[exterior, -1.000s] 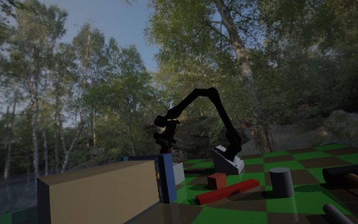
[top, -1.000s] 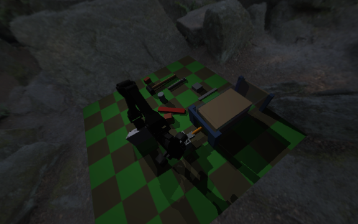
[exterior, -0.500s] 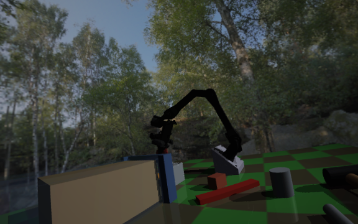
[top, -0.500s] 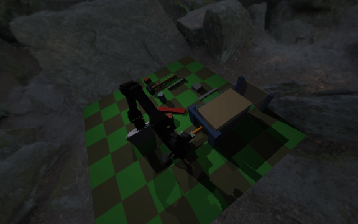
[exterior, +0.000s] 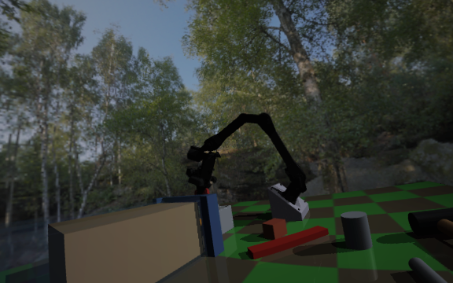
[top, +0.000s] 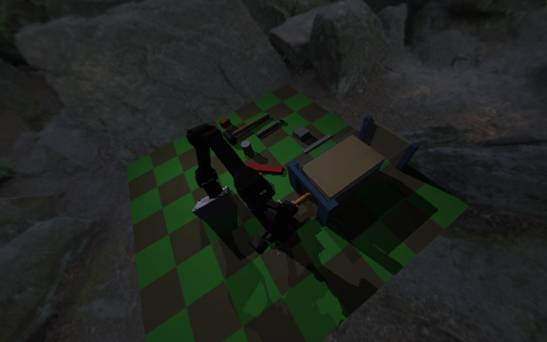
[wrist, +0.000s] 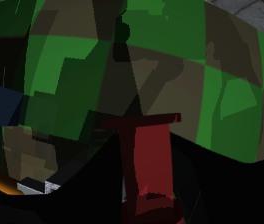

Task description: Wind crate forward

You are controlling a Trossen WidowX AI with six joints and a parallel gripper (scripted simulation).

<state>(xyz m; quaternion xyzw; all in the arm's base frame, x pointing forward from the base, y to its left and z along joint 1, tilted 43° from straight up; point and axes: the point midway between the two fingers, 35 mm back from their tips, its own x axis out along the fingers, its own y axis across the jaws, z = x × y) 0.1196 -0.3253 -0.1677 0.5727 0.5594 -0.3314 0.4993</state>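
The winch handle lies 5 cm to the left of my gripper tip, 3 cm below it and 1 cm ahead of it. The rest, counted from my gripper tip: winch 10 cm to the left, 10 cm below, 2 cm ahead; blue steel frame 20 cm ahead, 10 cm to the left, 2 cm below; red grip 2 cm to the left.
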